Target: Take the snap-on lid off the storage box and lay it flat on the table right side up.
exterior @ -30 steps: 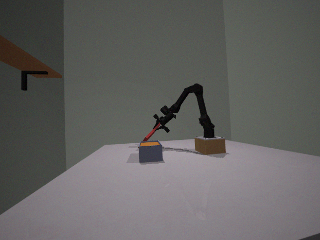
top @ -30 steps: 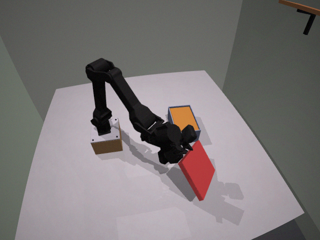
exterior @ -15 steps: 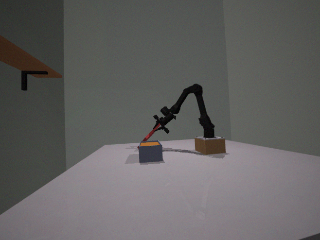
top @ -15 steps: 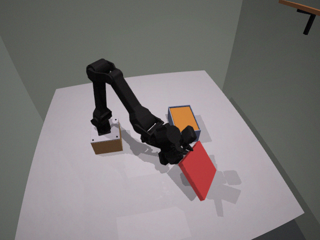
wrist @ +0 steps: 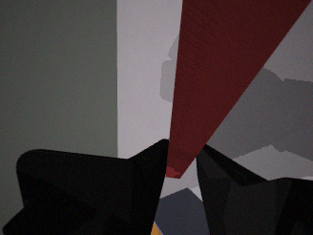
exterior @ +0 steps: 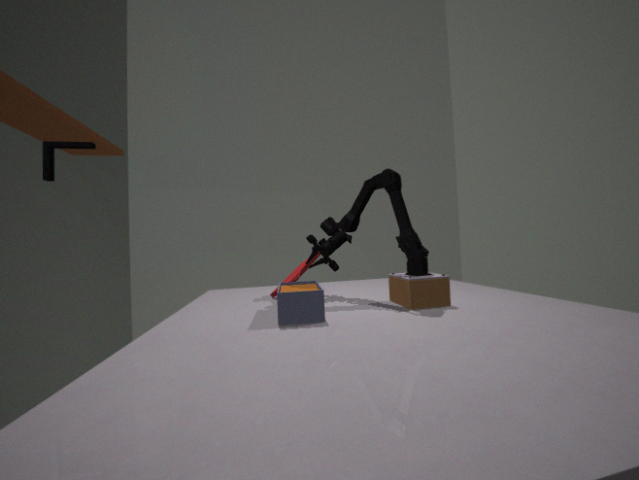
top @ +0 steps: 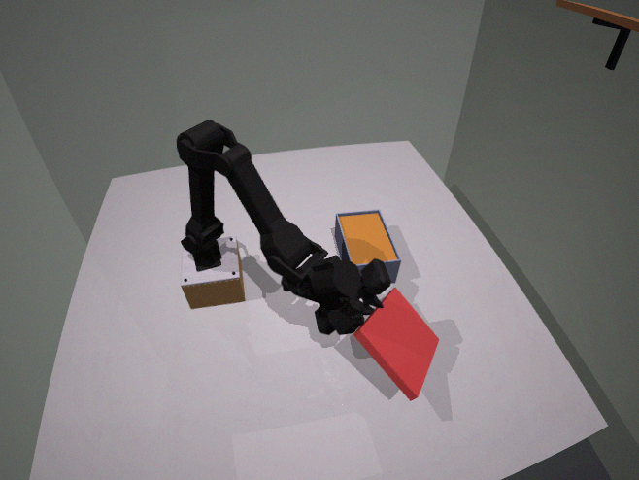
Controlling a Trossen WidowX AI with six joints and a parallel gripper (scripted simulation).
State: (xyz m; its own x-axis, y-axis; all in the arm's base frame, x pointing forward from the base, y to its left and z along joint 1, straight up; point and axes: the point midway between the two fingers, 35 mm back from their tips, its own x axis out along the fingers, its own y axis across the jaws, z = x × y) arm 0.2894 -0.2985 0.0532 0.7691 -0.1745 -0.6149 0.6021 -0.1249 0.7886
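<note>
Now: the red lid 7 cm to the right of my gripper tip, 3 cm below it and 3 cm ahead of it. Round my gripper tip: blue storage box (25 cm to the left, 10 cm ahead, 9 cm below).
</note>
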